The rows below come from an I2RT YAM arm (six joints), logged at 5 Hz.
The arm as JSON. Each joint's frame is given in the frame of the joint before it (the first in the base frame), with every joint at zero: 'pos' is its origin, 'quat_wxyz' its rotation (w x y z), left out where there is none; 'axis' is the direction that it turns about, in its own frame. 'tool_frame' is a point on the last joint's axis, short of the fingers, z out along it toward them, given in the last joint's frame.
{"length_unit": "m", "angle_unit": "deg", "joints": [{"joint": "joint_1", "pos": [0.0, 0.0, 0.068], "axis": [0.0, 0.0, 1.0]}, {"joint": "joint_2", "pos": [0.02, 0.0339, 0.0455], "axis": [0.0, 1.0, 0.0]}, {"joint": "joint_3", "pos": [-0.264, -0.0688, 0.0], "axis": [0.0, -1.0, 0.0]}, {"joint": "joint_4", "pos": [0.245, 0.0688, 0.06], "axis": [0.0, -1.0, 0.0]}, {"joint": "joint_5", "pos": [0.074, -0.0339, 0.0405], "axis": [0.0, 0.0, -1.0]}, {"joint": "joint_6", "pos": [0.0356, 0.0, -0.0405], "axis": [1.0, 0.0, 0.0]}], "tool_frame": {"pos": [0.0, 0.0, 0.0], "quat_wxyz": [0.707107, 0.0, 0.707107, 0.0]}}
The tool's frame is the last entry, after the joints.
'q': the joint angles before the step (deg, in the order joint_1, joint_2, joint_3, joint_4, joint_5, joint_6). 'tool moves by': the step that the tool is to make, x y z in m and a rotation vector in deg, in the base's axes. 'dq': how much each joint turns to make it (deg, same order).
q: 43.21 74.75 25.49 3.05 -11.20 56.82
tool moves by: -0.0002 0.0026 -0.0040 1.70 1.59 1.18
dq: 0.14 1.36 -0.35 1.91 -2.40 0.89
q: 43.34 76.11 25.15 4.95 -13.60 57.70
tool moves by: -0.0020 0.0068 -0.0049 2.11 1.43 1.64
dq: 1.23 2.05 -0.36 3.23 -2.08 1.51
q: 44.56 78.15 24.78 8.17 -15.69 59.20
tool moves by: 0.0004 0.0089 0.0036 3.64 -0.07 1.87
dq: 1.11 1.02 0.51 3.53 -2.29 1.35
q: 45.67 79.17 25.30 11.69 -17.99 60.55
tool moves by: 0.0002 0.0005 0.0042 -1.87 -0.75 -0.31
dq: 0.28 -0.82 1.14 -3.07 1.69 -0.99
